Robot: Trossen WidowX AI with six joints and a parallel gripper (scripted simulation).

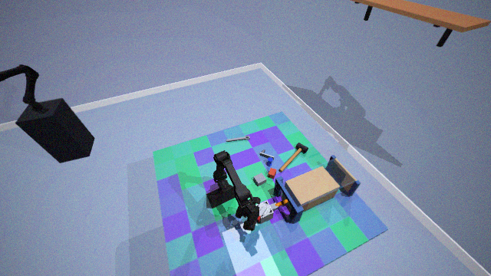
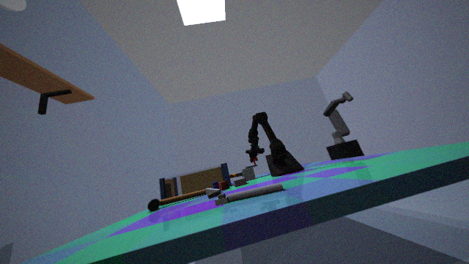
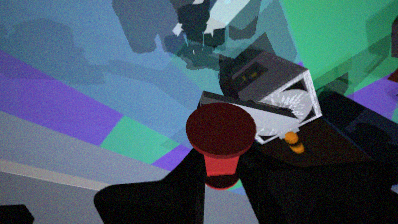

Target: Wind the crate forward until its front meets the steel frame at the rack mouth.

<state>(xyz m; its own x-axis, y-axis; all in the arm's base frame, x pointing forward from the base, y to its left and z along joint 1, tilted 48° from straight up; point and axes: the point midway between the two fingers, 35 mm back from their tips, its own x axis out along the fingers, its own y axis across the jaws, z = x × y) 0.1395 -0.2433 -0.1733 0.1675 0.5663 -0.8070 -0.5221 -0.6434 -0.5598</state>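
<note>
Now: the blue steel frame 230 mm ahead of my gripper tip, 80 mm to the left of it and 30 mm below it. Also, from my gripper tip: dark red knob 10 mm to the left, 10 mm behind; then grey hand winch 100 mm below, 60 mm to the left, 50 mm ahead; then red-knobbed crank handle 30 mm to the left, 30 mm below, 20 mm ahead.
</note>
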